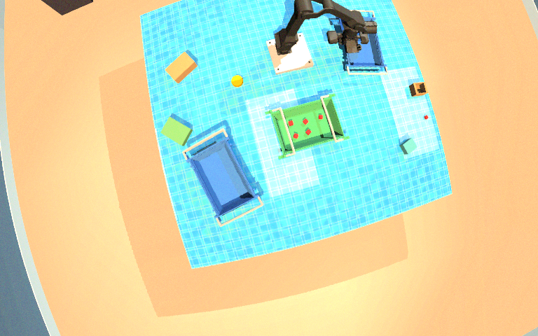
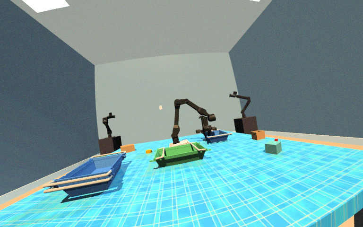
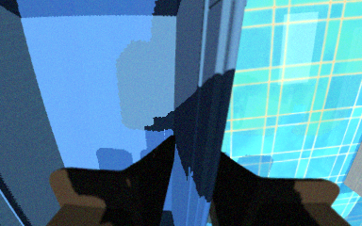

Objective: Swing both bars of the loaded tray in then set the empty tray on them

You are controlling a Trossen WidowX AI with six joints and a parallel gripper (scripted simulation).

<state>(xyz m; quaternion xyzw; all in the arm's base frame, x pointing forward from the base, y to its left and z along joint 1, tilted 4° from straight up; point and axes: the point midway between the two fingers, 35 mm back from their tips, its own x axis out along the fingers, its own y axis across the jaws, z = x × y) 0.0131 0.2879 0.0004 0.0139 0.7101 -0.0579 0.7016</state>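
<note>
Now: gripper tip 10 mm short of the blue tray, 70 mm to the right of it and 30 mm below it. The rest, counted from my gripper tip: yellow disc 100 mm ahead, 510 mm to the right; teal cube 520 mm ahead, 190 mm to the left, 10 mm above; brown box 260 mm ahead, 310 mm to the left.
</note>
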